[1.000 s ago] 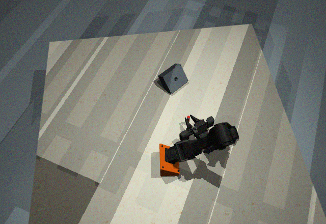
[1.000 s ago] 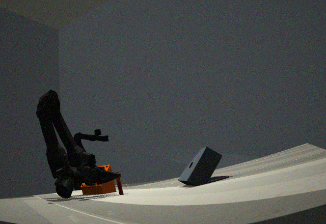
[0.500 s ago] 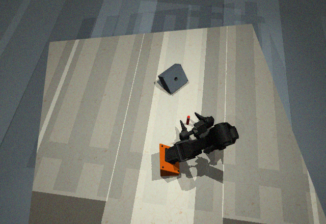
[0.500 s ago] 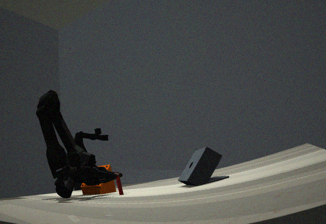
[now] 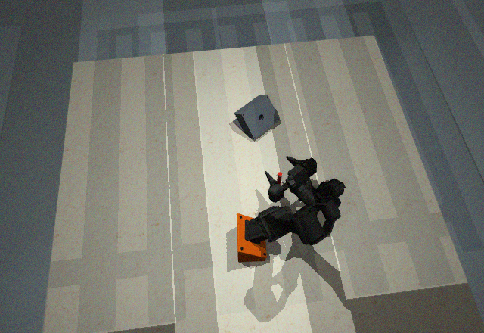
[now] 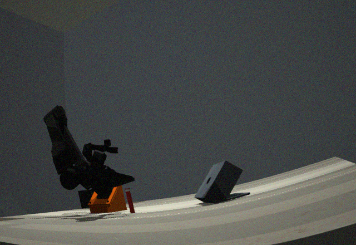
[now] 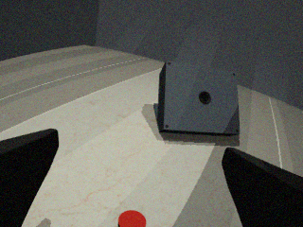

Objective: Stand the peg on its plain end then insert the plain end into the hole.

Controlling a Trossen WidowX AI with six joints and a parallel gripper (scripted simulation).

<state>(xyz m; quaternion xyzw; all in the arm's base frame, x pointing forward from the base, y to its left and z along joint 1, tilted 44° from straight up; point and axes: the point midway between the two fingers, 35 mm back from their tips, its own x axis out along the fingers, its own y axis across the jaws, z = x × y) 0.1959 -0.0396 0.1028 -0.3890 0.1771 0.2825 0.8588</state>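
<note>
My gripper tip is now 50 mm above the peg, 20 mm past it and 10 mm to the left of it. Also, from my gripper tip: grey sloped panel: 230 mm ahead, 60 mm to the left, 60 mm below; then thin foot plate: 250 mm ahead, 110 mm below, 70 mm to the left.
</note>
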